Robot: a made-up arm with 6 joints.
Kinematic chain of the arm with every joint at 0, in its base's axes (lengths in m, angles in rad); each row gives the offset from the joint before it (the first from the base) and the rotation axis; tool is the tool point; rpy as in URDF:
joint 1: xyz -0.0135 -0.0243 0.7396 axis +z
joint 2: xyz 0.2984 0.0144 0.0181 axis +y
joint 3: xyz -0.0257 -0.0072 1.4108 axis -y
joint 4: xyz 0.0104 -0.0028 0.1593 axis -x
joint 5: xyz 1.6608 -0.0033 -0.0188 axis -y
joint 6: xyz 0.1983 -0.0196 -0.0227 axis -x
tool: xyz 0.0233 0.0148 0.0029 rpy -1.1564 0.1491 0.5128
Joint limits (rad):
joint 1: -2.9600..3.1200
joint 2: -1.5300..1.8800
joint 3: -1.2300..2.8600
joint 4: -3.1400..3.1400
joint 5: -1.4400..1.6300
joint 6: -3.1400..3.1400
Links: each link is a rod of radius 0.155 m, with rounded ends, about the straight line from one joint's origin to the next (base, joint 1, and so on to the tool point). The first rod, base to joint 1, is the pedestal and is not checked.
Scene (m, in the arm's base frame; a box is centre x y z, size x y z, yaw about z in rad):
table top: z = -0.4
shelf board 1: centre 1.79 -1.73 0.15 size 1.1 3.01 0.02 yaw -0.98
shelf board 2: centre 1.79 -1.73 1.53 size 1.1 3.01 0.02 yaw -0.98
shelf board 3: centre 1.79 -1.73 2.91 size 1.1 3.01 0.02 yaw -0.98
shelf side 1: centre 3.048 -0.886 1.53 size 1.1 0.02 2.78 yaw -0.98
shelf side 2: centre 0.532 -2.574 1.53 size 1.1 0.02 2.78 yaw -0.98
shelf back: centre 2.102 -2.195 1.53 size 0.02 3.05 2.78 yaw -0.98
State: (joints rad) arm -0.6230 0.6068 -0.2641 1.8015 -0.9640 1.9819
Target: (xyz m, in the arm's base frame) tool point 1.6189 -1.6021 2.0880
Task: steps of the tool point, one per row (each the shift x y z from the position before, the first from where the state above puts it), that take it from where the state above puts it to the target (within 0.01 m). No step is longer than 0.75 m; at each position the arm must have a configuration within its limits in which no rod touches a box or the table.
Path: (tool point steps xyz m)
1: -0.1279 0.2789 0.0222
2: -0.1744 0.2599 0.0003
3: -0.2146 0.2319 -0.0225
4: 0.1031 -0.1513 0.6380
5: -0.2079 0.0043 0.7183
6: 0.2285 -0.2938 0.0478
7: 0.1966 -0.3402 -0.0477

